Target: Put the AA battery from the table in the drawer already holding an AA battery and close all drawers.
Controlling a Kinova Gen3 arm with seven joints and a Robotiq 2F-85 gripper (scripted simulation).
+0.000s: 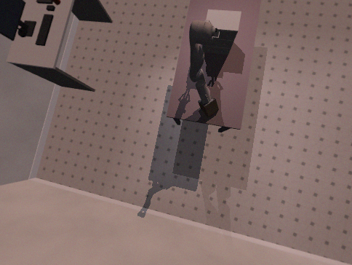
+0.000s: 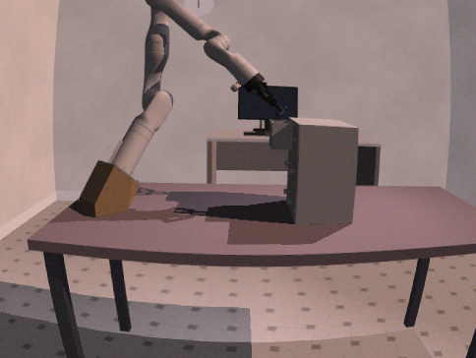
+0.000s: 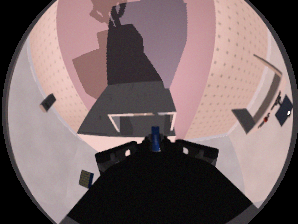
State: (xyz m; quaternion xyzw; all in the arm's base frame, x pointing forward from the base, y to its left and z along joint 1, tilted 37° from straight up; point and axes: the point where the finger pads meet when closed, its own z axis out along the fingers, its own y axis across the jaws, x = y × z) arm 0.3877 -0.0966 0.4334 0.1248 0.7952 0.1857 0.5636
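Right now my hand is 10 mm short of the AA battery and 10 mm above it.
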